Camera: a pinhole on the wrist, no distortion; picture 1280 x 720 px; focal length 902.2 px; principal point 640.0 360.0 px. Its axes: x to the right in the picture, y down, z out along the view. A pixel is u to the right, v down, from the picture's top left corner.
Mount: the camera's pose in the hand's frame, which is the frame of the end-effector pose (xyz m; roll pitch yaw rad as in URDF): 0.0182 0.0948 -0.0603 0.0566 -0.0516 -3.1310
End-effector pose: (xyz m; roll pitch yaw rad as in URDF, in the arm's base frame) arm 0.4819 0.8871 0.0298 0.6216 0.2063 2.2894
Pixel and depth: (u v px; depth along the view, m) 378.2 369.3 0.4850
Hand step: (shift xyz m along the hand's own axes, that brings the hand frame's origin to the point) 0.1835 0.1190 0.4163
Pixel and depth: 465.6 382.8 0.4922
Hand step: 0.1384 0.1115 0.4263
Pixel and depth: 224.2 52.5 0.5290
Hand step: 0.2862 0.3076 0.4444
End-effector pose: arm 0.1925 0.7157 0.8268 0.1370 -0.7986 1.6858
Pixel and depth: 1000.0 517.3 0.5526
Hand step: -0.1726 0.0278 0.5075
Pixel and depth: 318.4 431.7 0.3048
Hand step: 0.1425 0.0892 0.2394
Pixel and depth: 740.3 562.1 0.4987
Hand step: -0.0103 0.0112 0.4461
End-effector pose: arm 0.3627 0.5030 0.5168 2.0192 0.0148 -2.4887
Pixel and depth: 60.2 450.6 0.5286
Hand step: 0.3851 0.0756 0.4522
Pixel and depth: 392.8 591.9 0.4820
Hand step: 0.1763 0.0000 0.4205
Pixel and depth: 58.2 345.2 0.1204
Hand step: 0.1018 0.1045 0.0556
